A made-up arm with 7 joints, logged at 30 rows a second.
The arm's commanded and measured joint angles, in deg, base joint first. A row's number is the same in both.
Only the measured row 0 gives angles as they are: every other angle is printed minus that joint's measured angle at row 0.
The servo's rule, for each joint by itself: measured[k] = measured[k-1] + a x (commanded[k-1-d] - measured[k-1]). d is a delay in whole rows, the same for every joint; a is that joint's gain. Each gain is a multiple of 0.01, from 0.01 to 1. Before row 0 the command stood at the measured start. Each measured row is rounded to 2 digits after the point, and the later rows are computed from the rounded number. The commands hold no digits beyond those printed.
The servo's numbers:
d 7
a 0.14 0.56 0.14 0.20 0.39 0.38 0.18
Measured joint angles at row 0:
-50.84, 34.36, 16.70, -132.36, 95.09, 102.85, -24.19
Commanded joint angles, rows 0 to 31:
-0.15, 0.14, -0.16, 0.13, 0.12, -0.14, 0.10
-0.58, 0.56, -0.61, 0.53, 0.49, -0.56, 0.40
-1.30, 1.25, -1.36, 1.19, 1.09, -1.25, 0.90
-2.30, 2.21, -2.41, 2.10, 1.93, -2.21, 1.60
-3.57, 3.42, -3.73, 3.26, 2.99, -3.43, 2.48
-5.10, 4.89, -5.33, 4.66, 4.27, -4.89, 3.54
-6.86, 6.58, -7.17, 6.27, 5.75, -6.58, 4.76
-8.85, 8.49, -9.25, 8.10, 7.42, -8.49, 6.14
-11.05, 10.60, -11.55, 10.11, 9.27, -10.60, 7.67
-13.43, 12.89, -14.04, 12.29, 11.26, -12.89, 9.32
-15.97, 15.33, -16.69, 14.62, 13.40, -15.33, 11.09
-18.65, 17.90, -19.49, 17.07, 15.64, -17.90, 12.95
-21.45, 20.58, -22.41, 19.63, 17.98, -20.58, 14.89
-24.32, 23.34, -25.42, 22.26, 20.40, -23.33, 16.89
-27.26, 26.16, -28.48, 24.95, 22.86, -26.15, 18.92
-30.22, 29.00, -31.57, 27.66, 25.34, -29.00, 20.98
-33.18, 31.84, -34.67, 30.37, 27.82, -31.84, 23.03
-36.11, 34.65, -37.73, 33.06, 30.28, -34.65, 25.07
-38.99, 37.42, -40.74, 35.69, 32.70, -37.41, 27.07
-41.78, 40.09, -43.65, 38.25, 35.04, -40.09, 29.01
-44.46, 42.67, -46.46, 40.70, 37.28, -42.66, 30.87
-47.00, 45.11, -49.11, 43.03, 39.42, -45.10, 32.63
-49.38, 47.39, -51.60, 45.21, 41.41, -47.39, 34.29
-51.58, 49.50, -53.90, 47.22, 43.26, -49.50, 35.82
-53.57, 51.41, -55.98, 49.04, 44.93, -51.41, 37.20
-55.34, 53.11, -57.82, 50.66, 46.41, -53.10, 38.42
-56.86, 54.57, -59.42, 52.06, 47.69, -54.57, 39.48
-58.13, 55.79, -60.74, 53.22, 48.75, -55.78, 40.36
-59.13, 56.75, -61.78, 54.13, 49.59, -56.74, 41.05
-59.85, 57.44, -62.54, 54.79, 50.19, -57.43, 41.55
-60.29, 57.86, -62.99, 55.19, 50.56, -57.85, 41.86
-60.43, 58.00, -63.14, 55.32, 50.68, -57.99, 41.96
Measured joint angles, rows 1 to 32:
0.00, 0.00, 0.00, 0.00, 0.00, 0.00, 0.00
0.00, 0.00, 0.00, 0.00, 0.00, 0.00, 0.00
0.00, 0.00, 0.00, 0.00, 0.00, 0.00, 0.00
0.00, 0.00, 0.00, 0.00, 0.00, 0.00, 0.00
0.00, 0.00, 0.00, 0.00, 0.00, 0.00, 0.00
0.00, 0.00, 0.00, 0.00, 0.00, 0.00, 0.00
0.00, 0.00, 0.00, 0.00, 0.00, 0.00, 0.00
-0.02, 0.08, -0.02, 0.03, 0.05, -0.05, 0.02
-0.10, 0.35, -0.10, 0.13, 0.22, -0.24, 0.09
-0.27, 0.85, -0.28, 0.34, 0.56, -0.62, 0.24
-0.55, 1.61, -0.58, 0.69, 1.09, -1.22, 0.48
-0.97, 2.62, -1.02, 1.20, 1.83, -2.06, 0.84
-1.55, 3.89, -1.62, 1.89, 2.78, -3.14, 1.33
-2.29, 5.40, -2.40, 2.77, 3.94, -4.45, 1.95
-3.21, 7.13, -3.36, 3.84, 5.30, -5.99, 2.70
-4.31, 9.07, -4.51, 5.09, 6.85, -7.74, 3.59
-5.59, 11.21, -5.84, 6.53, 8.57, -9.70, 4.62
-7.04, 13.52, -7.36, 8.15, 10.45, -11.84, 5.78
-8.67, 15.97, -9.06, 9.93, 12.47, -14.14, 7.07
-10.46, 18.55, -10.93, 11.87, 14.62, -16.59, 8.48
-12.40, 21.23, -12.96, 13.95, 16.87, -19.15, 9.99
-14.48, 23.99, -15.13, 16.15, 19.21, -21.81, 11.60
-16.68, 26.80, -17.43, 18.45, 21.60, -24.54, 13.29
-18.99, 29.62, -19.84, 20.83, 24.03, -27.31, 15.04
-21.39, 32.44, -22.34, 23.28, 26.47, -30.10, 16.85
-23.85, 35.23, -24.92, 25.76, 28.90, -32.88, 18.69
-26.36, 37.95, -27.54, 28.26, 31.29, -35.62, 20.55
-28.89, 40.59, -30.19, 30.75, 33.63, -38.30, 22.41
-31.43, 43.12, -32.84, 33.21, 35.89, -40.88, 24.25
-33.94, 45.51, -35.47, 35.61, 38.04, -43.35, 26.06
-36.41, 47.74, -38.05, 37.93, 40.08, -45.69, 27.82
-38.81, 49.80, -40.56, 40.15, 41.97, -47.86, 29.51

